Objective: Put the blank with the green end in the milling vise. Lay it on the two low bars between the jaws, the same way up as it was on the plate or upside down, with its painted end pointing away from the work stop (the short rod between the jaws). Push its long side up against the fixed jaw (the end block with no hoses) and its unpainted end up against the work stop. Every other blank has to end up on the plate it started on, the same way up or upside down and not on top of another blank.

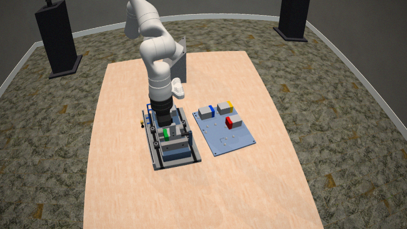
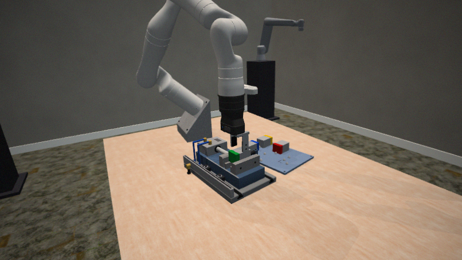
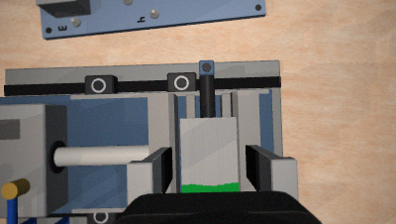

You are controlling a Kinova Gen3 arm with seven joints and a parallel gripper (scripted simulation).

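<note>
Right now my hand is 40 mm above the green-ended blank. From my hand the other things lie so: vise ram: 90 mm behind, 10 mm to the right, 60 mm below; fixed jaw: 30 mm ahead, 60 mm below; black work stop rod: 50 mm to the left, 50 mm below.
</note>
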